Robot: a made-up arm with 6 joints.
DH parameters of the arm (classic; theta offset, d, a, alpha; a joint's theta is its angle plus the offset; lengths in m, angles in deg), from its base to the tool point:
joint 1: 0 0.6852 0.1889 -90
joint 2: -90 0 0.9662 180
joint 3: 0 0 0.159 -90
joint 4: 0 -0.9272 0 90
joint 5: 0 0 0 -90
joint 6: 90 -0.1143 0 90
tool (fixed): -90 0 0 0
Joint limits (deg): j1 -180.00..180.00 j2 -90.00..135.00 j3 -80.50..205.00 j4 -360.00..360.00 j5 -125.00..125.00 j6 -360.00..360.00
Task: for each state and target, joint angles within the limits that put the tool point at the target. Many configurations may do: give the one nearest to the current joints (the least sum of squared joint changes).
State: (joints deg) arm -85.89 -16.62 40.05 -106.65 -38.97 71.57
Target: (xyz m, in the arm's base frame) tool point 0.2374 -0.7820 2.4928
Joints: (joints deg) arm -77.71 1.46 45.94 -107.37 -36.93 71.57
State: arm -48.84 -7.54 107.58 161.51 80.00 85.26
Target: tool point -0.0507 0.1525 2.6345
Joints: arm -59.63 -7.86 89.29 154.56 42.78 85.26
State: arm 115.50 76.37 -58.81 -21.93 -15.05 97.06
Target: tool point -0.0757 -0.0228 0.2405
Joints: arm 148.88 114.38 -69.15 -49.12 -42.73 97.06
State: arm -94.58 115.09 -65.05 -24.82 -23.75 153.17
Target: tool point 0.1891 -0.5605 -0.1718
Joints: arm -73.42 89.15 -40.22 -26.84 -24.40 153.17
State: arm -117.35 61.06 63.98 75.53 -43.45 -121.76
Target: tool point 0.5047 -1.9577 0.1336
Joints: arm -73.49 90.38 50.38 74.23 -41.10 -121.76
